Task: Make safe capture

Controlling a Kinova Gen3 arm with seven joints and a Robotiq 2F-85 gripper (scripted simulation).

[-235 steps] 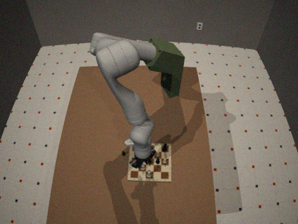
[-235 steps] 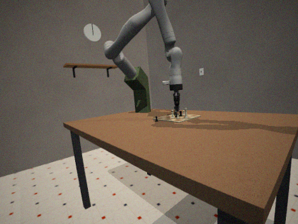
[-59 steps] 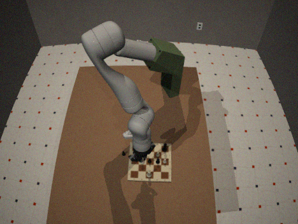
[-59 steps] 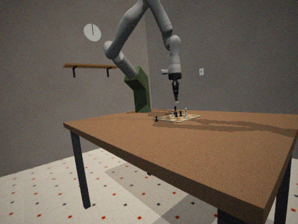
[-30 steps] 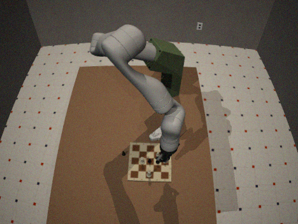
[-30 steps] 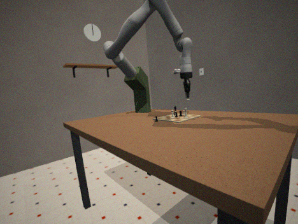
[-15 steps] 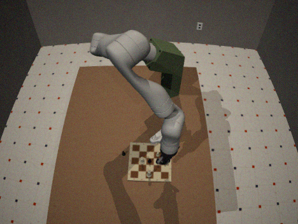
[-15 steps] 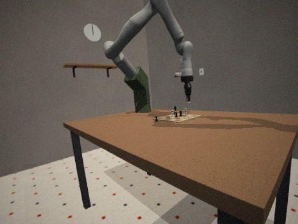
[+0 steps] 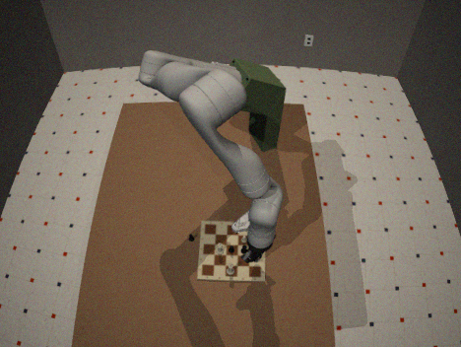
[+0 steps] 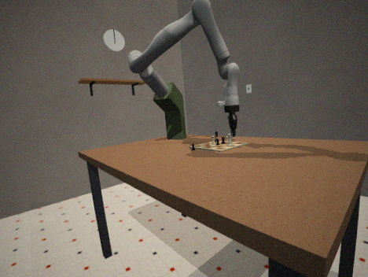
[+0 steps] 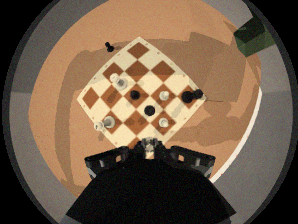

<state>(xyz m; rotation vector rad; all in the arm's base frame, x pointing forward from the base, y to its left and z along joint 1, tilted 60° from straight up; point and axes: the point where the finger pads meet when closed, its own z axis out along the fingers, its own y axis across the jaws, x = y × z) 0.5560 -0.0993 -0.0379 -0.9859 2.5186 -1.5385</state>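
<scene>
The chessboard lies 6 cm behind my hand, 7 cm to the right of it and 6 cm below it. Round my hand: tall black piece (11 cm behind, 2 cm to the left, 2 cm below).
</scene>
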